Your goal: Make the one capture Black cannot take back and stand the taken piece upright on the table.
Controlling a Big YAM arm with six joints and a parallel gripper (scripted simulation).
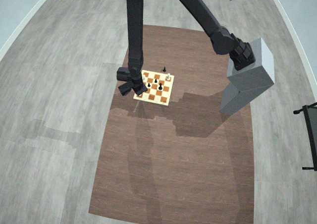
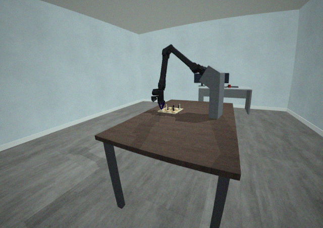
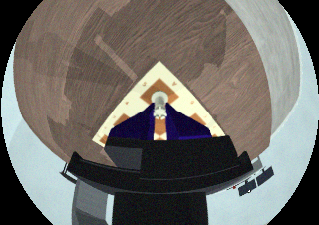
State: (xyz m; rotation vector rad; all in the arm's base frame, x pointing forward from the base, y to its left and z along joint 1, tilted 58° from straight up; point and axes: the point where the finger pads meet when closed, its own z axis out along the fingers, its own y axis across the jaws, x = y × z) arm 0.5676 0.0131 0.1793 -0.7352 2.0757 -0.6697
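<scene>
Right now the chessboard is 90 mm behind my hand, 50 mm to the right of it and 30 mm below it.
</scene>
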